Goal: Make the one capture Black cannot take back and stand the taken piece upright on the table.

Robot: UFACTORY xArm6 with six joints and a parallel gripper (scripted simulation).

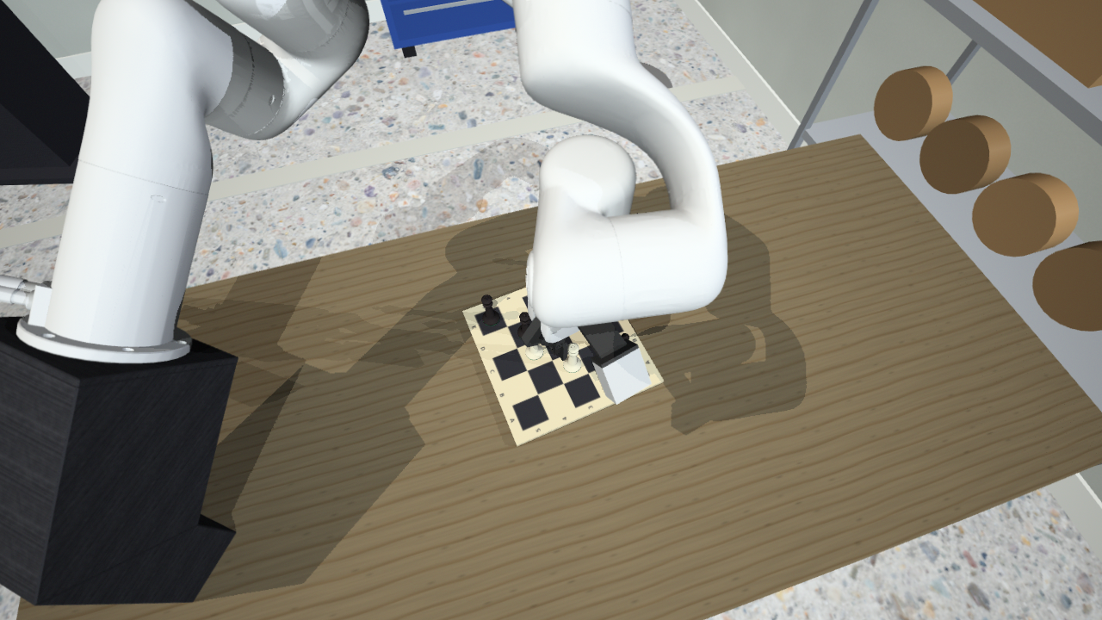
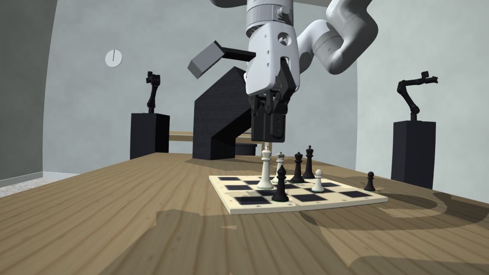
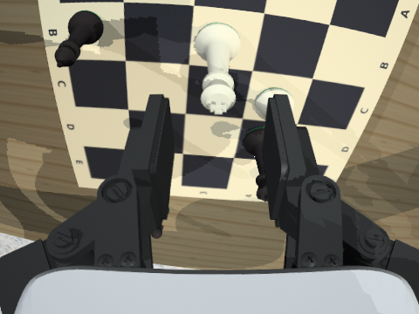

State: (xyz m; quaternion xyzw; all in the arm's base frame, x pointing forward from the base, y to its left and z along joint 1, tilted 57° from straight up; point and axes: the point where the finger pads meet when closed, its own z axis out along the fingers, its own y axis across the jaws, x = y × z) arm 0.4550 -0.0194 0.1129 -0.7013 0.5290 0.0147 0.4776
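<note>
My gripper is now 6 cm above the white king. Round my hand: black queen: 7 cm behind, 5 cm to the left, 6 cm below; white queen: 5 cm behind, 2 cm to the left, 6 cm below; chessboard: 2 cm behind, 3 cm to the left, 9 cm below.
</note>
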